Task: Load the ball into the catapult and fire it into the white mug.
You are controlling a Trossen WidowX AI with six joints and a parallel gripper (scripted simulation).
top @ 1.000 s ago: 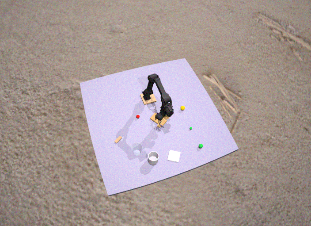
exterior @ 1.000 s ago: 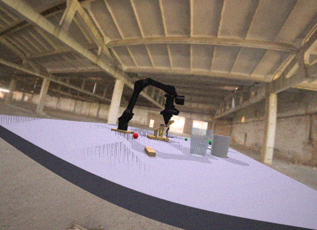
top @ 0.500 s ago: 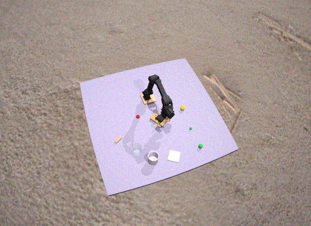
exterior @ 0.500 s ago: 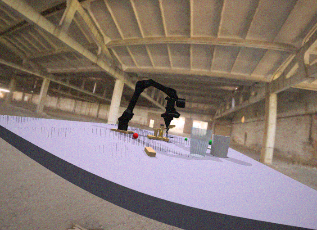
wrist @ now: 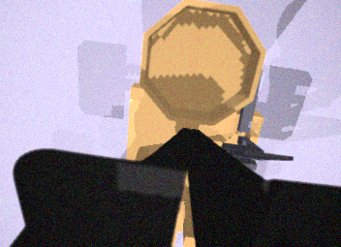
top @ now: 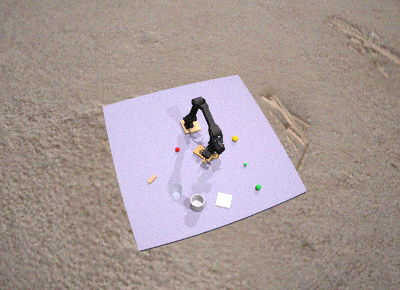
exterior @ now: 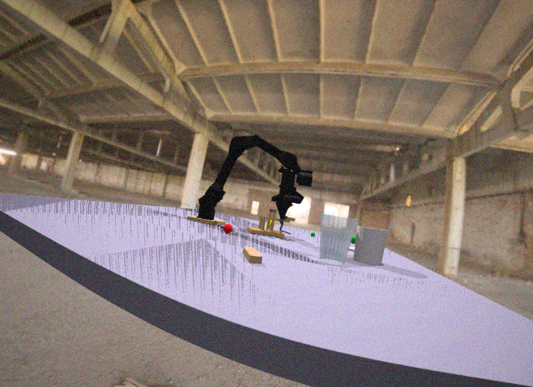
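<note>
Now: the wooden catapult 2 cm behind my gripper tip, 2 cm to the right of it and 2 cm below it. Round my gripper tip: white square pad 34 cm ahead, 7 cm to the right, 7 cm below; red ball 17 cm behind, 19 cm to the right, 6 cm below; yellow ball 7 cm behind, 25 cm to the left, 5 cm below.
</note>
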